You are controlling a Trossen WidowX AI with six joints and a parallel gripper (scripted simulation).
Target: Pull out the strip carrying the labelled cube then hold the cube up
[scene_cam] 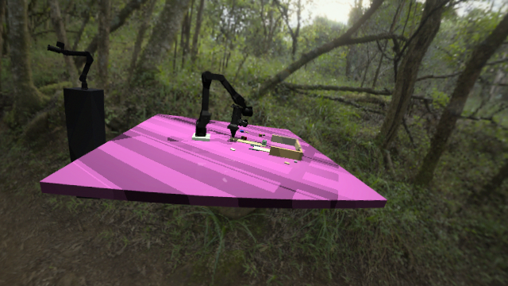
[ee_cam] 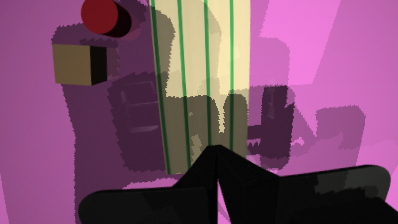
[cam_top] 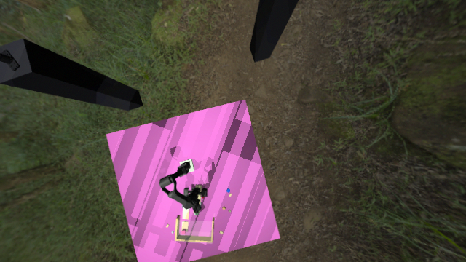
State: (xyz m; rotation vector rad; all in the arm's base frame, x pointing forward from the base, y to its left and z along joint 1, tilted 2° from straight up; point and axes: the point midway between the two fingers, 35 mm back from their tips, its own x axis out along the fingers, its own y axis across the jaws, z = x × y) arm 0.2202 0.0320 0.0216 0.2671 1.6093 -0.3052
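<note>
The green-striped strip is 100 mm ahead of my gripper tip, 40 mm to the right of it and 10 mm below it. The rest, counted from my gripper tip: blue thing (110 mm ahead, 250 mm to the left, 10 mm below).
</note>
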